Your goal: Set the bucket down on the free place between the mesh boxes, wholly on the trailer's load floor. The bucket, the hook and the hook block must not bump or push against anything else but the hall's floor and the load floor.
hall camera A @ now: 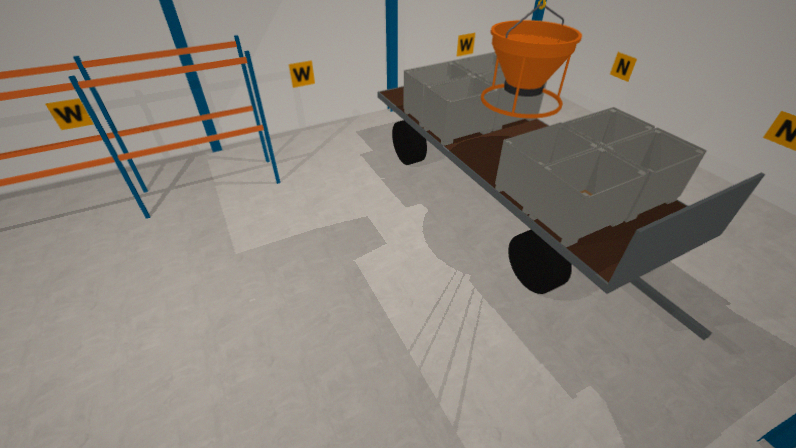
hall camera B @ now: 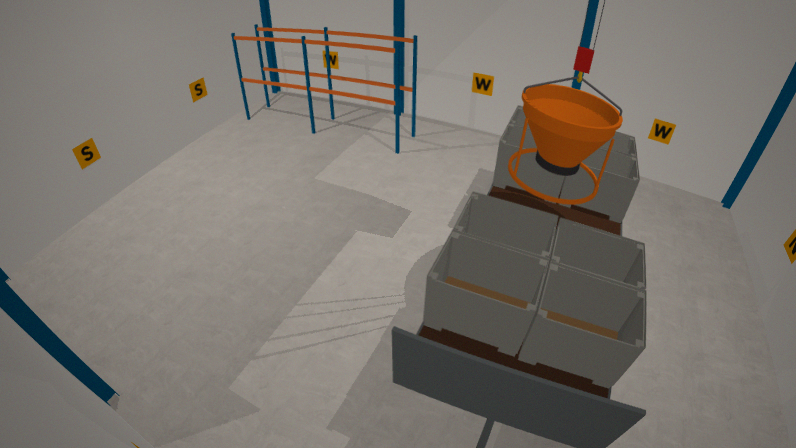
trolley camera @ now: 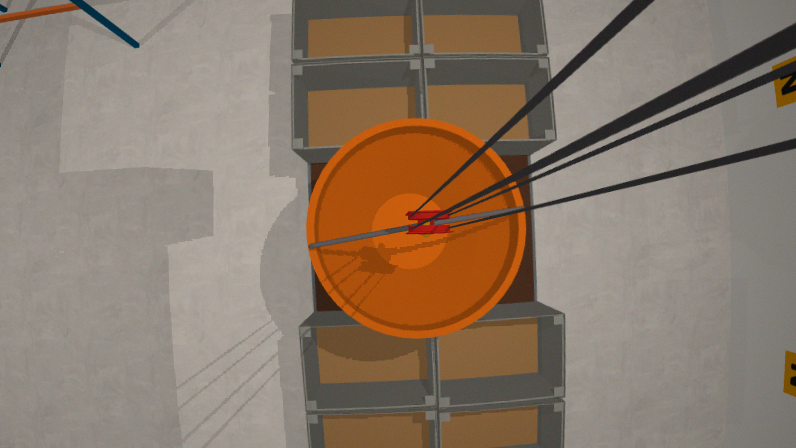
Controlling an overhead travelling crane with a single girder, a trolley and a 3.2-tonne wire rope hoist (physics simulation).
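Note:
The orange bucket point(hall camera A: 529, 62) point(hall camera B: 568, 136) point(trolley camera: 412, 294) hangs upright from its grey bail on my hook point(hall camera A: 541, 4) point(hall camera B: 579, 76). The red hook block point(hall camera B: 583, 60) point(trolley camera: 428, 222) is above it. The bucket's foot ring is in the air above the trailer. The brown load floor point(hall camera A: 473, 158) point(trolley camera: 526, 281) shows between the rear mesh boxes point(hall camera A: 453, 114) point(hall camera B: 615, 192) and the front mesh boxes point(hall camera A: 562, 194) point(hall camera B: 479, 311). In the trolley camera view the bucket's rim covers most of this gap and overlaps the box edges on both sides. The ring is hidden there.
The trailer's grey headboard point(hall camera A: 690, 228) point(hall camera B: 501, 384) stands at its front end. A rack with blue posts and orange beams point(hall camera A: 167, 122) point(hall camera B: 306, 89) stands by the wall. A blue column point(hall camera A: 391, 44) rises behind the trailer. The bucket's shadow falls partly on the floor beside the trailer.

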